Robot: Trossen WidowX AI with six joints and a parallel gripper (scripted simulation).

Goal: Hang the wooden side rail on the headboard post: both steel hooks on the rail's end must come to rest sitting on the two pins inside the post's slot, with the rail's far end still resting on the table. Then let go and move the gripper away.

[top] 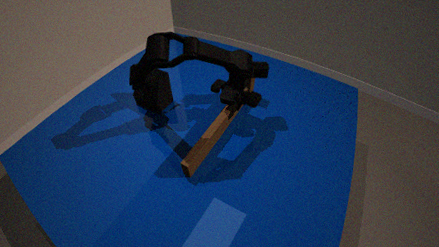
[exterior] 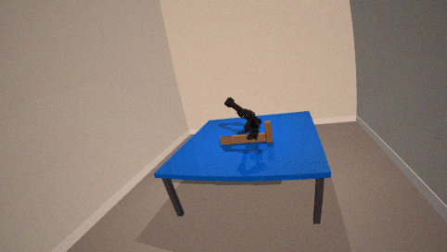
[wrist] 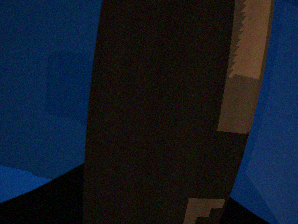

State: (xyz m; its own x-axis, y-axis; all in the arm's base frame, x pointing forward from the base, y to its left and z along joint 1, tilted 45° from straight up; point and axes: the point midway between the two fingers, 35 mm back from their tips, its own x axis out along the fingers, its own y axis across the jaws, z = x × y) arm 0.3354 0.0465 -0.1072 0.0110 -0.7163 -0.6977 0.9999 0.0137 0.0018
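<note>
Right now the headboard post is 11 cm to the left of my gripper tip and 5 cm above it.
</note>
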